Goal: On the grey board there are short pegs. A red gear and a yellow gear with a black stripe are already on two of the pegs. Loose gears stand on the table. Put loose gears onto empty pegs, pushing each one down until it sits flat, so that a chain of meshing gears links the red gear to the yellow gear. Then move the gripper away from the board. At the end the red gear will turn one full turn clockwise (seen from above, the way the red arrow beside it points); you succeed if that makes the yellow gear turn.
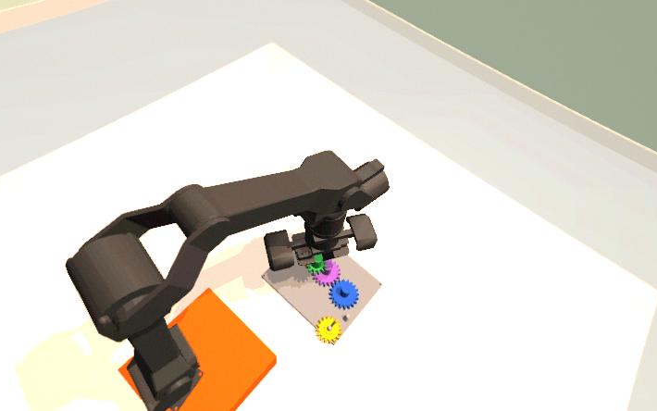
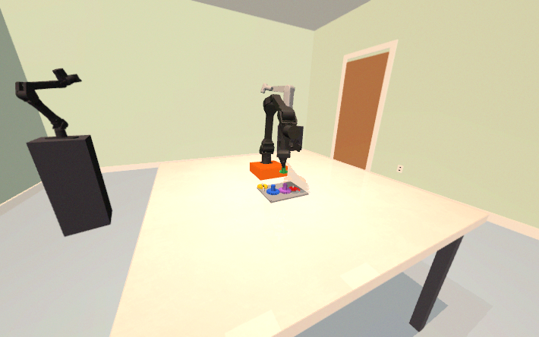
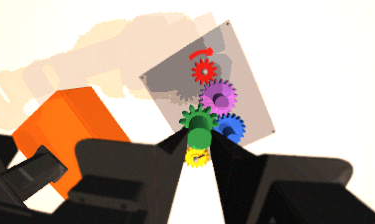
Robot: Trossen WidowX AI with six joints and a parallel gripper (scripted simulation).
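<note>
Now: gripper tip 100 mm above the blue gear, 70 mm to the left of it and 10 mm short of it. Round my gripper tip: red gear 110 mm below, 40 mm ahead, 30 mm to the left; small green gear 10 mm below; purple gear 100 mm below, 30 mm ahead, 10 mm to the right.
</note>
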